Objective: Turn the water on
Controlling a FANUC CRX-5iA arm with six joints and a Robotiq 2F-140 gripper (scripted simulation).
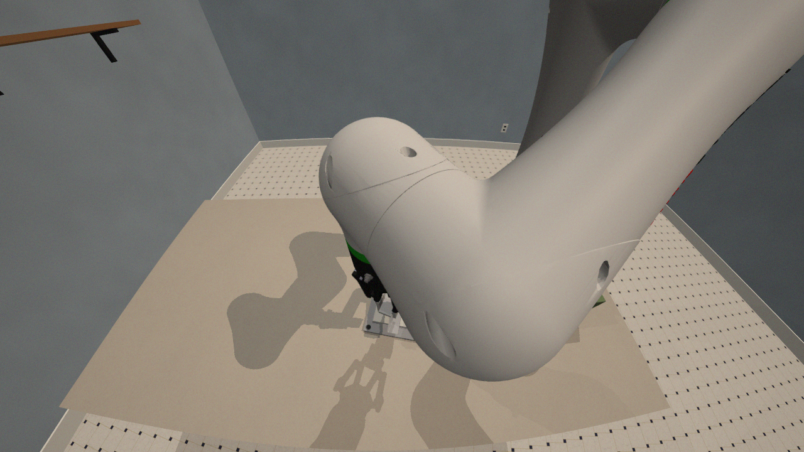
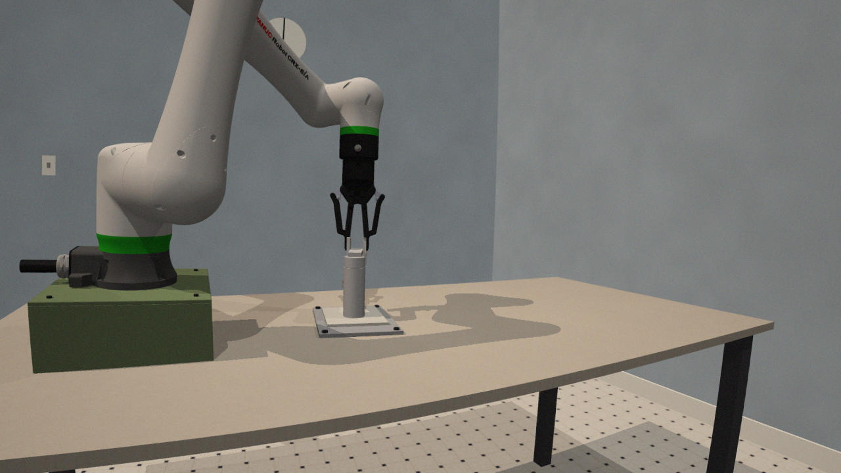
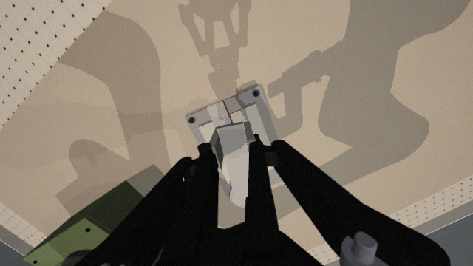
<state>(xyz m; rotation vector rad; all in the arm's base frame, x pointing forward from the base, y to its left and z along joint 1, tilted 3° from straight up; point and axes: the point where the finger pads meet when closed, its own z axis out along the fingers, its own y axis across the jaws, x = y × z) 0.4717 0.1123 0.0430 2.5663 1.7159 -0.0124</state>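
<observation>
My gripper is now 3 cm to the left of the lever and 1 cm past it. The rest, counted from my hand: tap: 5 cm to the right, 5 cm below, 2 cm behind.
</observation>
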